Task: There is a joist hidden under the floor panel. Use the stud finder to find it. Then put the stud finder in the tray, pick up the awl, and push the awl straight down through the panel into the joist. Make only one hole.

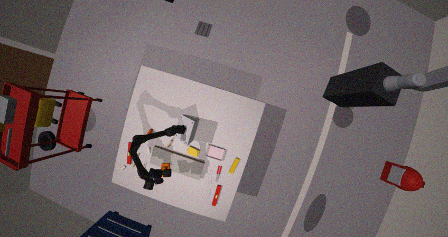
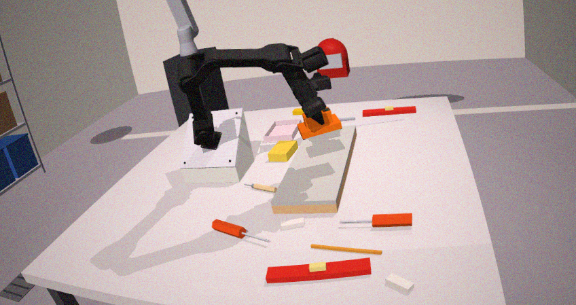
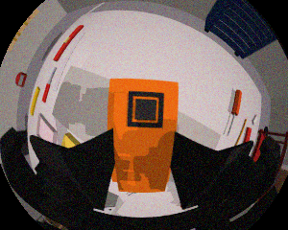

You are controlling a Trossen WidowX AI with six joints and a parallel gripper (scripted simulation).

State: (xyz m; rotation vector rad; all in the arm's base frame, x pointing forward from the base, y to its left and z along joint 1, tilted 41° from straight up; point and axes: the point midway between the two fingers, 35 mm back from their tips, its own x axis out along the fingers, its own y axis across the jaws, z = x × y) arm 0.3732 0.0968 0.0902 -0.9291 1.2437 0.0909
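My gripper tip is 33 cm to the right of the pink tray, 30 cm past it and 16 cm above it. From my gripper tip the other things lie so: yellow block (21 cm behind, 16 cm below, 13 cm to the left); then awl (20 cm behind, 17 cm below, 11 cm to the right); then stud finder (2 cm above).
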